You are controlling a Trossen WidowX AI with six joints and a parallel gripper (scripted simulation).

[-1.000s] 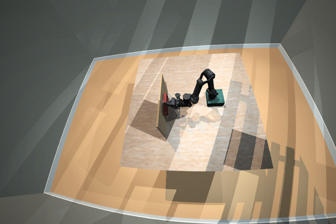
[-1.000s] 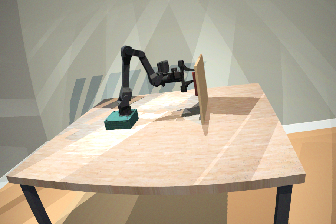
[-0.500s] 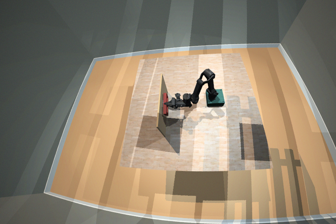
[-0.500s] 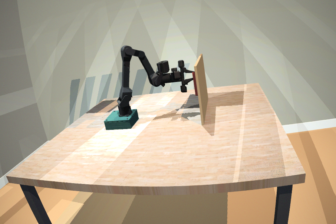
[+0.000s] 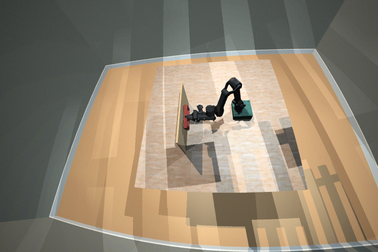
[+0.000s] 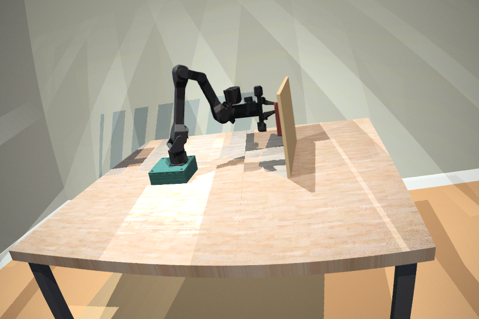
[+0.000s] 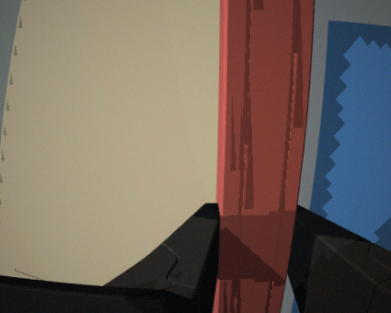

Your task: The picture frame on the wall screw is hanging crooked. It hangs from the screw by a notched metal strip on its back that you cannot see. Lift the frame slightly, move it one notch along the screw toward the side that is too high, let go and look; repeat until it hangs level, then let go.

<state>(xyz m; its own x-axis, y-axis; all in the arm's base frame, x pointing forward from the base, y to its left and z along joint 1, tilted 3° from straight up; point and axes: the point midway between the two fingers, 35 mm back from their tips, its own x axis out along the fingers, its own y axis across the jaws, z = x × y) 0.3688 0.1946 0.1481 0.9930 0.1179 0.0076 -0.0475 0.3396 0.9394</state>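
The picture frame lies 50 mm below my gripper tip, 20 mm to the right of it and 10 mm ahead of it. The rest, counted from my gripper tip: wall panel 60 mm below, 20 mm ahead, 10 mm to the right.
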